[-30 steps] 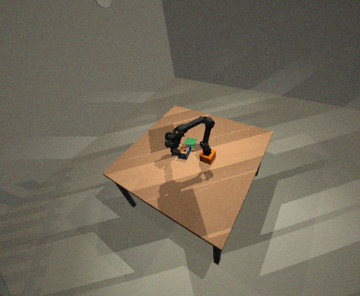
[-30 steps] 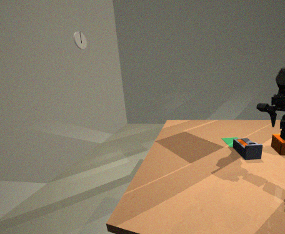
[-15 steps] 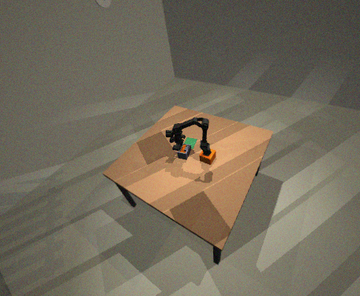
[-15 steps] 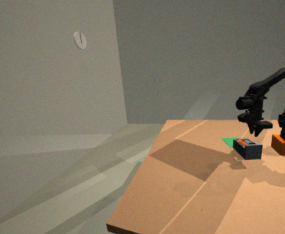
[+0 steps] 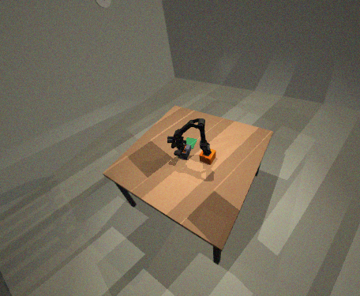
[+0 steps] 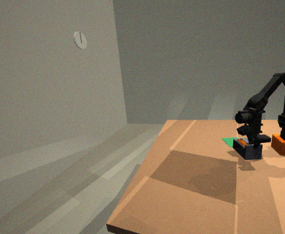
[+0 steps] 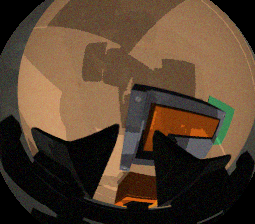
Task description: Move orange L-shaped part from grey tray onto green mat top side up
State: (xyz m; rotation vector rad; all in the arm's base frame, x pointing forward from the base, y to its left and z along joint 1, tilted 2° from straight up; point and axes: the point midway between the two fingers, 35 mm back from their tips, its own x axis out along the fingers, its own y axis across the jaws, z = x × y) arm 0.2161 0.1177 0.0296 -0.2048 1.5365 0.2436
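Right now the orange L-shaped part is 50 mm to the right of my gripper tip, 20 mm below it and 10 mm ahead of it. Round my gripper tip: green mat 210 mm to the right, 90 mm below, 60 mm ahead.
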